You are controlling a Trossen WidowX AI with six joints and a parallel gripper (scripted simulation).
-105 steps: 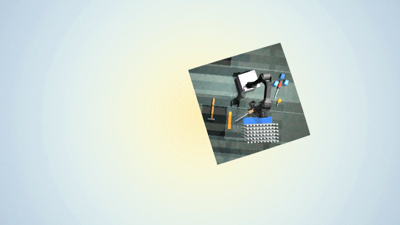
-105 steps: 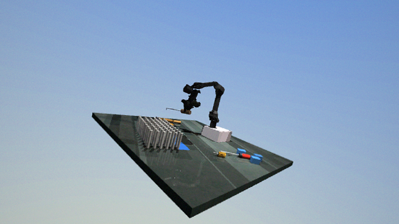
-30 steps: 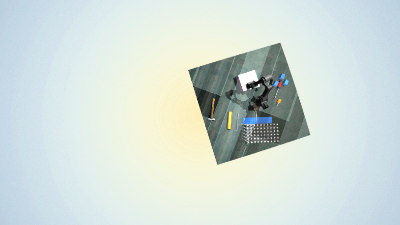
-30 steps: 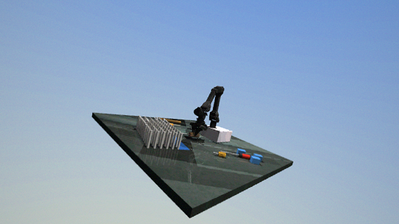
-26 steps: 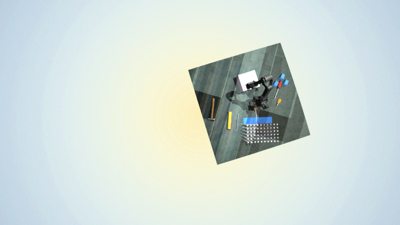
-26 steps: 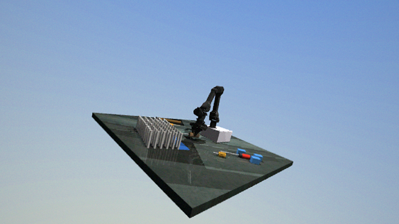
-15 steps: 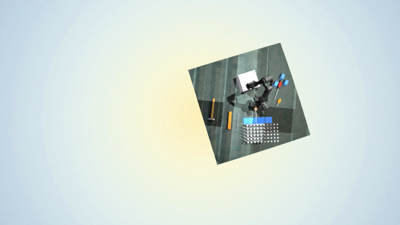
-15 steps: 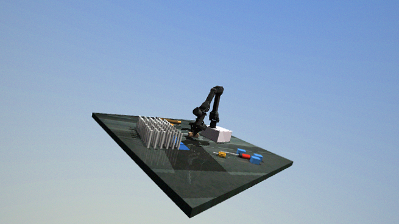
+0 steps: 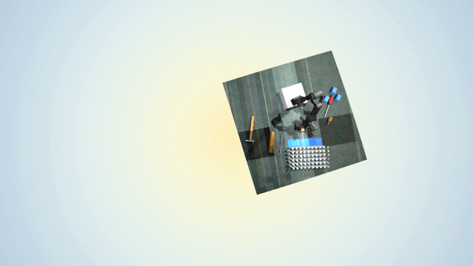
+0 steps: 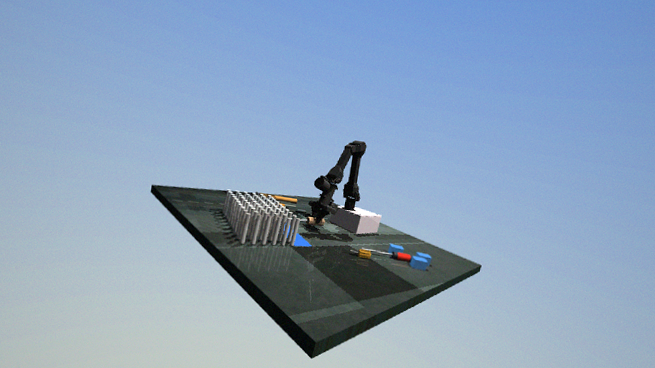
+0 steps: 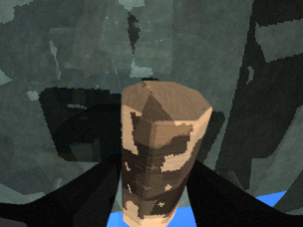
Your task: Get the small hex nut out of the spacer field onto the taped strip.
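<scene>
Now: gripper tip 17 cm short of the blue taped strip, 3 cm to the left of it and 3 cm above it. Round my gripper tip: yellow screwdriver (32 cm to the left, 6 cm ahead, 2 cm below); hex nut (30 cm ahead, 13 cm to the right, 3 cm below); orange bar (37 cm to the right, 2 cm below, 1 cm ahead).
</scene>
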